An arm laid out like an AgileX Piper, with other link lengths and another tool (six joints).
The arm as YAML. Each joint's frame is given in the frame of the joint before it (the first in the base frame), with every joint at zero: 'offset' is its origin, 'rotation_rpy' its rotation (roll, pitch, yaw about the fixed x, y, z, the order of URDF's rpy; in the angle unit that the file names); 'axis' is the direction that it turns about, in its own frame. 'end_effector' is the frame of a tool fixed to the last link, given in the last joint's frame.
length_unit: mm
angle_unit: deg
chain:
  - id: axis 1
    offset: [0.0, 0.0, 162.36]
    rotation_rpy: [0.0, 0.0, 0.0]
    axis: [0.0, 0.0, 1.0]
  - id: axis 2
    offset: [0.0, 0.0, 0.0]
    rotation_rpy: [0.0, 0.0, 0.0]
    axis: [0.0, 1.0, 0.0]
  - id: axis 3
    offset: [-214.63, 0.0, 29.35]
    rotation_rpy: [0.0, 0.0, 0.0]
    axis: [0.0, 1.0, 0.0]
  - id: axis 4
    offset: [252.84, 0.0, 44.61]
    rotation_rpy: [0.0, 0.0, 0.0]
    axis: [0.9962, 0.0, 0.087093]
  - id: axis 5
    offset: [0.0, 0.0, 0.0]
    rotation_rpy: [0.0, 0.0, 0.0]
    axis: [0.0, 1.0, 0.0]
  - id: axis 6
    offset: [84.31, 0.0, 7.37]
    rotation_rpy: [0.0, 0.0, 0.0]
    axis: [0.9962, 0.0, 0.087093]
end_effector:
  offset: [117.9, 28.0, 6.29]
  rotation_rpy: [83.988, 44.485, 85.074]
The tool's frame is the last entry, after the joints.
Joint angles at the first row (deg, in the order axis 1, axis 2, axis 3, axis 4, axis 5, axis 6):
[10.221, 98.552, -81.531, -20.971, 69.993, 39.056]
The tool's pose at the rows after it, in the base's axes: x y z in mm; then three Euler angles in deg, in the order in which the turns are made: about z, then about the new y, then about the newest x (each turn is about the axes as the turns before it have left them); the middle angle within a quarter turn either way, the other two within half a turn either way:
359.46 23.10 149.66 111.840 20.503 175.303
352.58 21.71 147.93 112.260 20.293 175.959
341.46 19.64 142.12 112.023 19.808 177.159
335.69 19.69 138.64 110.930 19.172 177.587
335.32 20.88 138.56 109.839 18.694 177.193
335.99 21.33 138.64 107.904 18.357 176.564
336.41 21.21 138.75 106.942 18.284 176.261
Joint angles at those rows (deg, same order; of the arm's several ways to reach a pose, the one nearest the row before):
[10.089, 97.344, -81.398, -19.976, 69.993, 37.316]
[9.980, 96.062, -79.582, -19.839, 69.991, 36.967]
[9.895, 94.444, -76.580, -19.683, 69.992, 37.532]
[9.894, 93.751, -75.143, -19.268, 70.143, 38.693]
[9.895, 93.619, -75.009, -18.828, 70.142, 39.604]
[9.894, 93.620, -75.011, -18.610, 70.143, 41.384]
[9.896, 93.620, -75.010, -18.611, 70.142, 42.302]

